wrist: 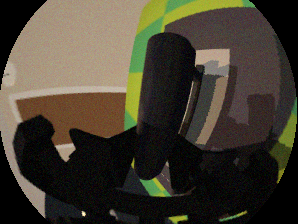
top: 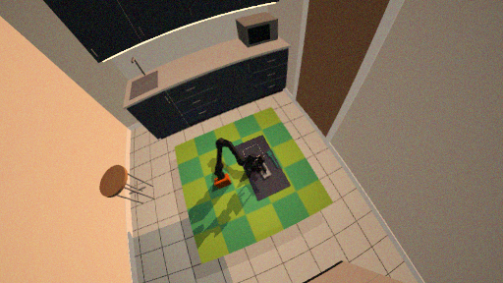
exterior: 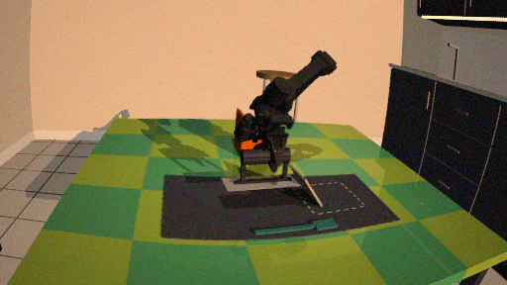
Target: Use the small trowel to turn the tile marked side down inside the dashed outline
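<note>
Right now my gripper tip is 40 mm past the tile, 100 mm to the right of it and 60 mm above it. From my gripper tip the other things lie so: dark mat: 20 mm behind, 40 mm to the left, 130 mm below; teal trowel: 120 mm ahead, 60 mm to the left, 110 mm below.
</note>
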